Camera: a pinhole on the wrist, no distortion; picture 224 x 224 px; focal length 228.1 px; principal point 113.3 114.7 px. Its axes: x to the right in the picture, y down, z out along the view. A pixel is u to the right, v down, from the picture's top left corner.
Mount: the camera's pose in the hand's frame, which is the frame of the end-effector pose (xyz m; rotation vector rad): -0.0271 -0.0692 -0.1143 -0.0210 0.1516 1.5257
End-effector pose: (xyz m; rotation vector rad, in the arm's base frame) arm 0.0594 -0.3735 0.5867 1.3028 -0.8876 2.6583
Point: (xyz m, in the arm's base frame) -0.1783 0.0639 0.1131
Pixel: behind the camera
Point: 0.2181 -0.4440 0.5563
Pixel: 173 213
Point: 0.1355 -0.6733 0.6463
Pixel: outside the picture
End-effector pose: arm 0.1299 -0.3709 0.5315 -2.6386 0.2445 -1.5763
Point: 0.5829 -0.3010 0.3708
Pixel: 79 99
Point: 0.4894 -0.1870 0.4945
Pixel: 14 61
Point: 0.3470 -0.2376 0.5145
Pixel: 28 63
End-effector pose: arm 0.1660 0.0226 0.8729 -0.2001 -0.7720 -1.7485
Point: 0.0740 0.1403 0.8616
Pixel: 44 183
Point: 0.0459 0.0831 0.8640
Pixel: 18 112
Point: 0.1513 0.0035 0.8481
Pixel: 208 54
